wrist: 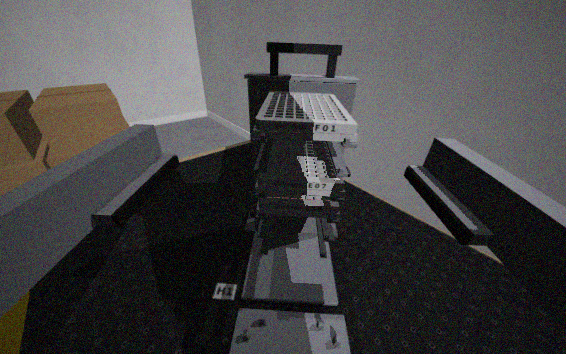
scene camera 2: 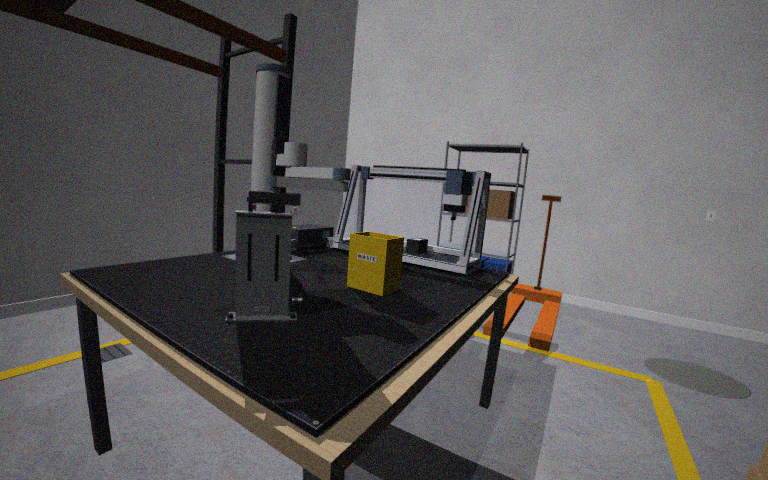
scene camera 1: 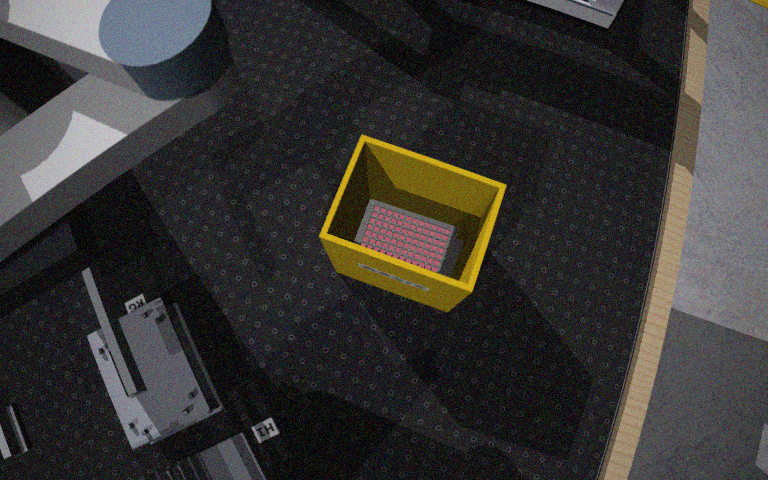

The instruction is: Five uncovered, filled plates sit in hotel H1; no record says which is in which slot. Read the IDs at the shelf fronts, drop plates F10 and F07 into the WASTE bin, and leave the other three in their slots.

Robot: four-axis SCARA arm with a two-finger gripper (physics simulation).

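Frame: origin at the arm's base, x back, y left, z down, level; centimetres.
Where they show: gripper, fingertip midpoint: (wrist: 291,150) (scene camera 2: 273,210) (scene camera 1: 74,425).
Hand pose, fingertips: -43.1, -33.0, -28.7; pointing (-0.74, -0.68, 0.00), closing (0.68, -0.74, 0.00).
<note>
After its pixels a point has its place, as x, y, z.
Hotel H1 (scene camera 1: 240,452) @[-52.7, -35.8, -2.1] (scene camera 2: 263,260) @[-59.1, -49.2, -17.1] (wrist: 325,86) @[-54.8, -49.4, -28.7] stands ahead in the wrist view. Its highest visible plate (wrist: 312,107) @[-50.6, -42.7, -27.8] is pale and its front reads F01. Below it is a darker plate (wrist: 318,187) @[-46.4, -39.9, -21.7] whose front looks like F07, though the first letter is blurred. Lower slots are dark and unreadable. My gripper (scene camera 1: 79,423) @[-43.1, -32.9, -28.7] (wrist: 291,150) @[-43.1, -32.9, -28.7] is open and empty, pointing at the hotel, its fingers wide to either side and short of the plates. The yellow WASTE bin (scene camera 1: 403,287) @[-65.9, -8.5, -9.1] (scene camera 2: 367,274) @[-65.4, -8.5, -7.7] (wrist: 12,325) @[-65.7, -8.5, -3.3] holds a plate (scene camera 1: 407,234) @[-64.1, -1.0, -4.7] with pink wells; its ID does not show.
A grey stand (scene camera 1: 164,373) @[-40.9, -29.0, -7.3] (wrist: 285,337) @[-42.8, -33.3, -7.3] with small corner posts, labelled RG, lies in front of the hotel. The hotel has a top handle (wrist: 304,48) @[-57.5, -47.8, -32.8]. A gantry machine (scene camera 2: 416,172) @[-46.2, 62.3, -49.1] stands behind the bin. The arm's column (scene camera 2: 265,130) @[-4.2, -6.3, -60.2] rises behind the hotel.
</note>
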